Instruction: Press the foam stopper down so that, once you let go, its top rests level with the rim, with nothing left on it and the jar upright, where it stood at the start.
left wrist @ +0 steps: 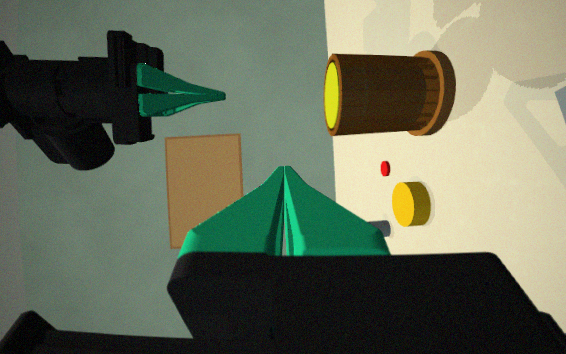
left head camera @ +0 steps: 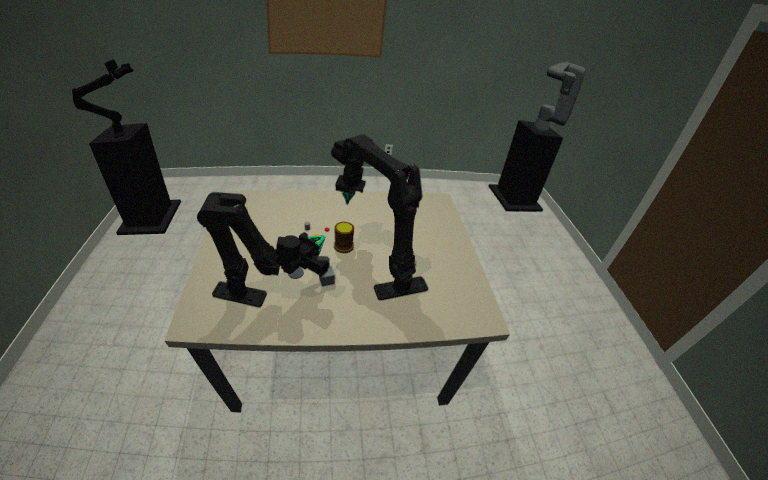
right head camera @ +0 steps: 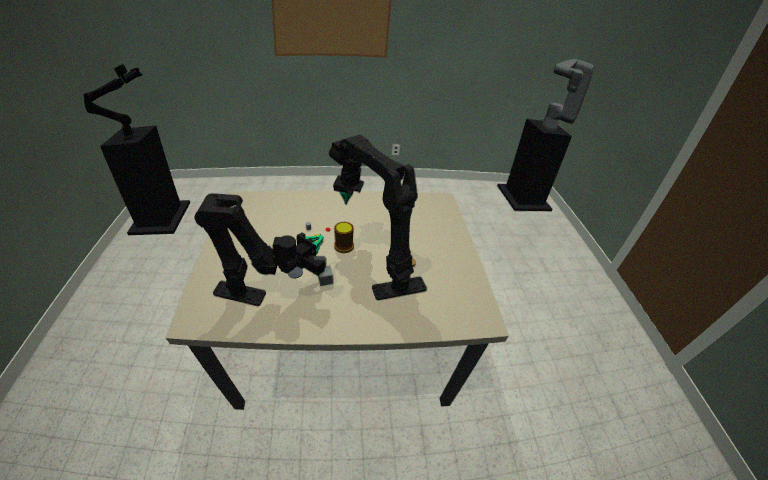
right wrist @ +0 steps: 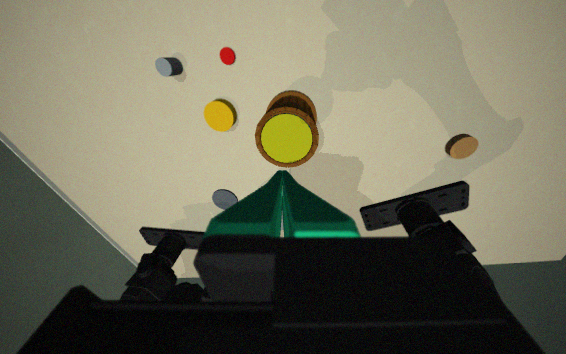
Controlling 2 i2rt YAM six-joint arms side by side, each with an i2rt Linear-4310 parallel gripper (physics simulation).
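The brown jar [left head camera: 343, 238] [right head camera: 343, 238] [left wrist: 382, 95] [right wrist: 292, 102] stands upright on the table, on a wider foot. The yellow-green foam stopper [left head camera: 343, 227] [right head camera: 343, 227] [left wrist: 331, 95] [right wrist: 286, 138] fills its mouth; its top looks about level with the rim, and nothing lies on it. My right gripper [left head camera: 347, 202] [right head camera: 346, 202] [left wrist: 225, 96] [right wrist: 282, 178] is shut and empty, above the jar and apart from it. My left gripper [left head camera: 323, 237] [right head camera: 321, 238] [left wrist: 284, 176] is shut and empty, beside the jar at the picture's left in the head views, not touching it.
A yellow disc [left wrist: 404, 204] [right wrist: 219, 115], a red disc [left head camera: 326, 229] [left wrist: 385, 168] [right wrist: 227, 56] and a small grey cylinder [left head camera: 306, 225] [right wrist: 169, 66] lie near the jar. A grey disc [left head camera: 296, 273] [right wrist: 224, 199] and a grey block [left head camera: 327, 276] lie near the left arm. A tan disc [right wrist: 463, 146] lies by the right arm's base.
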